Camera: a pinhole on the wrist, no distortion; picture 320 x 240 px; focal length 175.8 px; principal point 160.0 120.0 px. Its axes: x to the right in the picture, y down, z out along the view. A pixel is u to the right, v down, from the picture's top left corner.
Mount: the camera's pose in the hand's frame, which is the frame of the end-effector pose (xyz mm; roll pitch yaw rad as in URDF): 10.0 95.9 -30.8 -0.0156 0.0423 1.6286
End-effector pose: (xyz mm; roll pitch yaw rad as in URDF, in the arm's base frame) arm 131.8 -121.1 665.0 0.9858 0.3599 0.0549
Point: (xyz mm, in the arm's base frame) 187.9 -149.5 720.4
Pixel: 49 83
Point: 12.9 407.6 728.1
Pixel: behind the camera
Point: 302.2 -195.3 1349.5
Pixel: 308 142
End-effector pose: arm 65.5 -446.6 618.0 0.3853 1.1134 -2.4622
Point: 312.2 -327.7 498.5
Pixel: behind the camera
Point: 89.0 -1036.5 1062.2
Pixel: outside the picture
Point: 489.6 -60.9 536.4
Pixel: behind the camera
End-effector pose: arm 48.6 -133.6 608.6 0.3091 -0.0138 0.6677
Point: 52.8 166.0 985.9
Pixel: 277 10
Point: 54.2 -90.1 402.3
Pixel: behind the camera
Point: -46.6 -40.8 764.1
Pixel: 249 143
